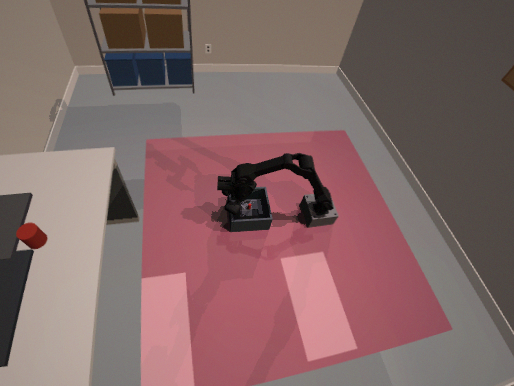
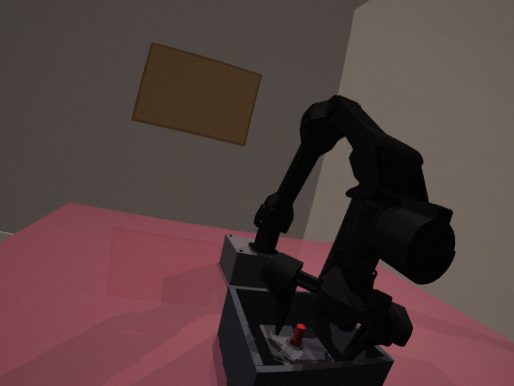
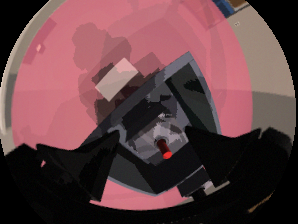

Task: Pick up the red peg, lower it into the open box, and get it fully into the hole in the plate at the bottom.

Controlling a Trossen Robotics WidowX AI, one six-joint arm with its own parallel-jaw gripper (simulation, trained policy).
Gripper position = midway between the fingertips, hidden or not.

I see my gripper (image 2: pixel 307 349), a dark box (image 1: pixel 264 221) and a grey plate (image 3: pixel 142 137).
The dark box shows as well in image 3 (image 3: pixel 180 86). My gripper also shows in image 3 (image 3: pixel 153 131).
